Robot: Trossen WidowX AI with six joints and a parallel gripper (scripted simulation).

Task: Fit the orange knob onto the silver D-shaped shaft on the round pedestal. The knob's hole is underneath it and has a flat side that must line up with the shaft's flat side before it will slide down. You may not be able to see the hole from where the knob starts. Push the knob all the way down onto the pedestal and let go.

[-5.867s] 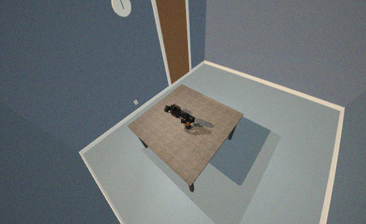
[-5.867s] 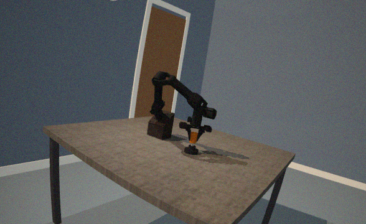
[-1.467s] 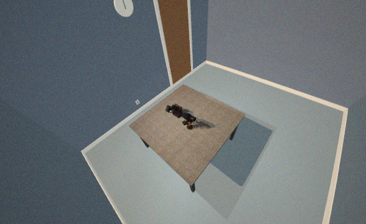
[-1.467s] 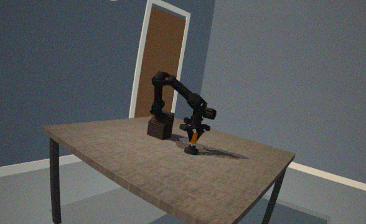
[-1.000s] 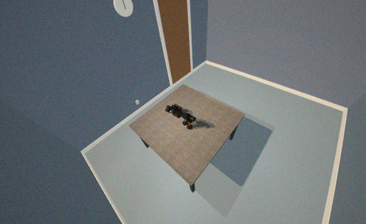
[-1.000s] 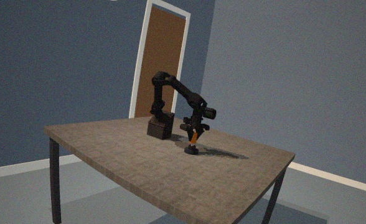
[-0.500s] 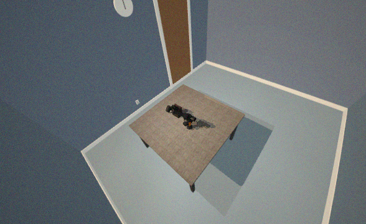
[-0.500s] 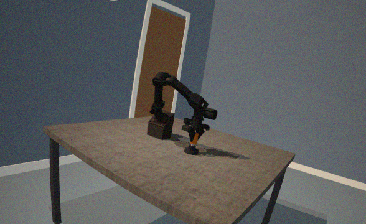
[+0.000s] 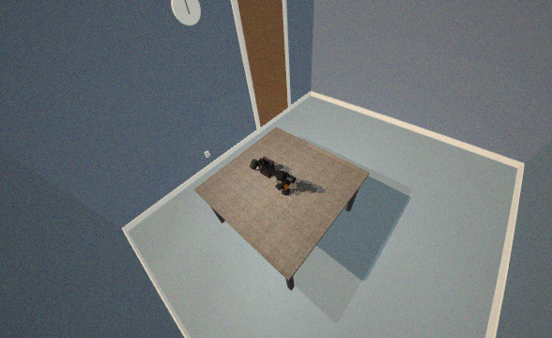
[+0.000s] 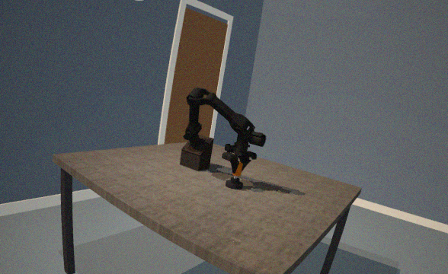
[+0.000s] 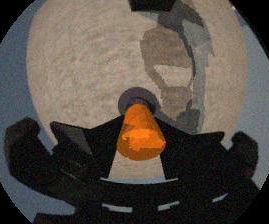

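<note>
The orange knob is 30 mm above my gripper tip. The rest, counted from my gripper tip: dark round pedestal (40 mm below).
</note>
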